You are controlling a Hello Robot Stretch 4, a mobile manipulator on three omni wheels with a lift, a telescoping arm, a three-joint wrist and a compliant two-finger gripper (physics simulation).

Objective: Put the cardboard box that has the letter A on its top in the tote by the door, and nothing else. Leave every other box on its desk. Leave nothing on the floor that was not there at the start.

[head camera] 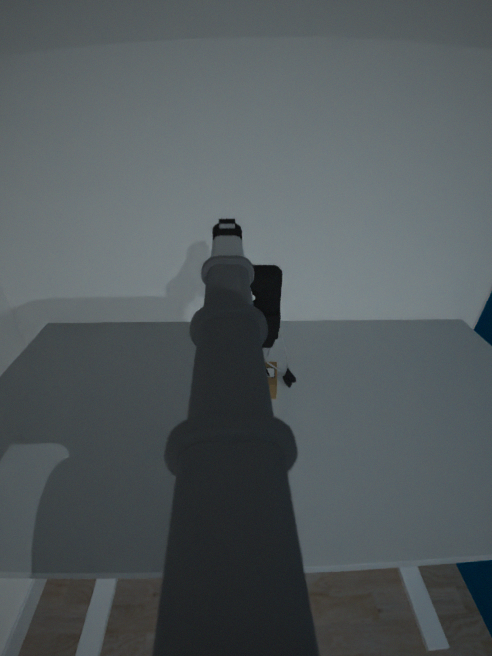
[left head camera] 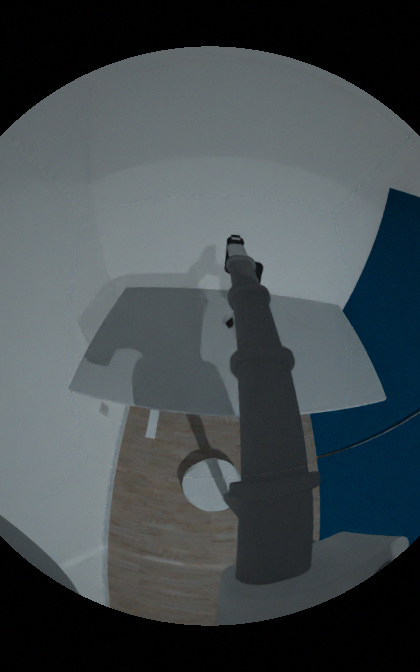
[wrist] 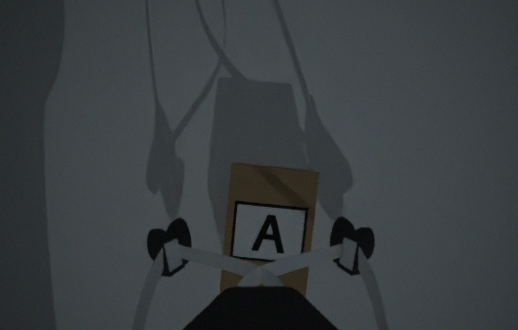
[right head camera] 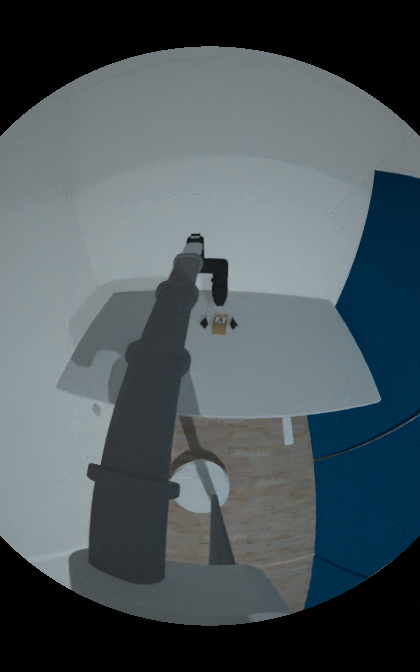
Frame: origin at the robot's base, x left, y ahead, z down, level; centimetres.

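Seen in the pictures: gripper, fingertip midpoint: (wrist: pixel 260 237).
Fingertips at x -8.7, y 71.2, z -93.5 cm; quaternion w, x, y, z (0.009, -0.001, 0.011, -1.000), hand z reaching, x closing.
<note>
A point is followed by its place in that frame.
A small brown cardboard box (head camera: pixel 273 391) @(x -11.0, y 67.7, z -94.9 cm) (right head camera: pixel 219 330) (wrist: pixel 247 182) @(x -8.0, y 75.9, z -97.3 cm) with a black A on a white label on its top sits on the grey desk (head camera: pixel 381 450) @(x -33.0, y 50.8, z -92.3 cm) (left head camera: pixel 335 365) (right head camera: pixel 280 370) (wrist: pixel 440 150) @(x -24.7, y 77.9, z -92.3 cm). My gripper (right head camera: pixel 219 323) (wrist: pixel 260 237) @(x -8.7, y 71.2, z -93.5 cm) is open, with one finger out to each side of the box and a gap on both sides. In the wrist view the gripper's body and crossing finger strips hide the box's near end. In the head view my arm covers part of the box, and in the left head view the box is hidden. The tote does not show.
My long dark arm (head camera: pixel 233 503) @(x -0.1, y 18.5, z -135.5 cm) (left head camera: pixel 272 435) (right head camera: pixel 140 400) reaches across the desk. A pale wall (head camera: pixel 338 158) @(x -31.8, y 108.0, z -144.7 cm) stands behind the desk. A white round object (left head camera: pixel 206 485) (right head camera: pixel 202 487) is low down in front of the desk, over the wood floor. A blue surface (left head camera: pixel 360 485) (right head camera: pixel 360 490) lies to the right.
</note>
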